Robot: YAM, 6 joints.
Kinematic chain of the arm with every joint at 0, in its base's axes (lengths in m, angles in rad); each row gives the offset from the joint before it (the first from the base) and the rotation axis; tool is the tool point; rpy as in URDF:
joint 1: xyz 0 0 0.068 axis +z
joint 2: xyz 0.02 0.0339 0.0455 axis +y
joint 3: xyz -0.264 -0.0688 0 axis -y
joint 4: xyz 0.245 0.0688 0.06 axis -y
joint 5: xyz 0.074 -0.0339 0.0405 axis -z
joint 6: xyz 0.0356 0 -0.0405 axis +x
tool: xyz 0 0 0 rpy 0 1.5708 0
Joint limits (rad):
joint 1: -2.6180..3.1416
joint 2: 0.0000..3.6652
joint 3: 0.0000..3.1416
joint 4: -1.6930..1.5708
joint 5: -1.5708..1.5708
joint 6: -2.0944..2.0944
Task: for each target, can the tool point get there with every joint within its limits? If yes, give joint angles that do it. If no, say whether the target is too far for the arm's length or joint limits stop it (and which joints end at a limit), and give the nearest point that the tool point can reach.
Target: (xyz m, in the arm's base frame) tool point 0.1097 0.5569 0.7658
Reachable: no: too far | nearest point 0.0816 0.4144 0.5928 | short by 0.226 m
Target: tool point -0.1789 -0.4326 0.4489
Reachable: yes | joints 1.2017 0.3695 2.2781 0.9635 -0.3065 1.6932
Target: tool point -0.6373 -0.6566 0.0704
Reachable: no: too far | nearest point -0.4493 -0.4629 0.0834 | short by 0.270 m
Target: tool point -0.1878 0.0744 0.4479
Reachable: yes | joints 2.6519 1.0596 1.3836 -0.6312 -0.6897 0.2684
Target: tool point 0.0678 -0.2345 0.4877
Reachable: yes | joints 1.9944 0.3964 2.0994 -1.2341 -1.3287 1.6952
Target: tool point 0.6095 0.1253 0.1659
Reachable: yes | joints 0.2301 2.8673 2.7174 -0.2584 0.4974 -0.1435
